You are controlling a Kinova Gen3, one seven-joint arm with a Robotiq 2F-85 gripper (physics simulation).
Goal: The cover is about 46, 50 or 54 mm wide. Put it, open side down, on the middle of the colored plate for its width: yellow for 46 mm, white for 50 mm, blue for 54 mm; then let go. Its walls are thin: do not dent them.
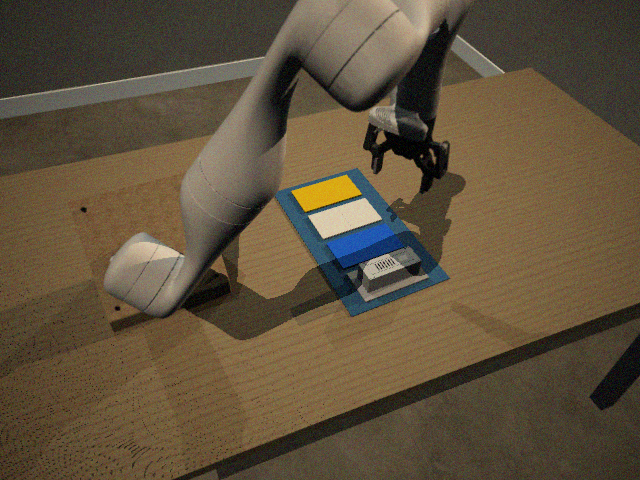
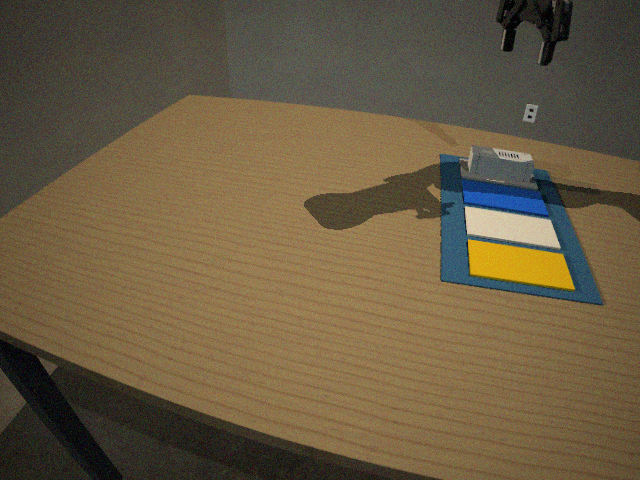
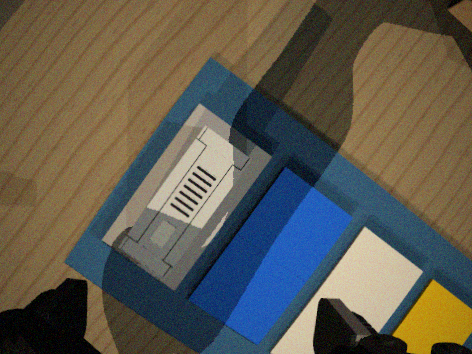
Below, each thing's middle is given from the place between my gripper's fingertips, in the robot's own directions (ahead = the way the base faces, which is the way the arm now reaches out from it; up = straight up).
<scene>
My gripper is now 210 mm above the light grey cover (image 2: 486, 161), 20 mm to the left of it and 10 mm past it. From my hand the other things lie so: blue plate (image 1: 363, 246): 230 mm below, 70 mm to the left; then dark blue mat (image 2: 455, 268): 230 mm below, 120 mm to the left; then white plate (image 2: 482, 223): 230 mm below, 170 mm to the left.
</scene>
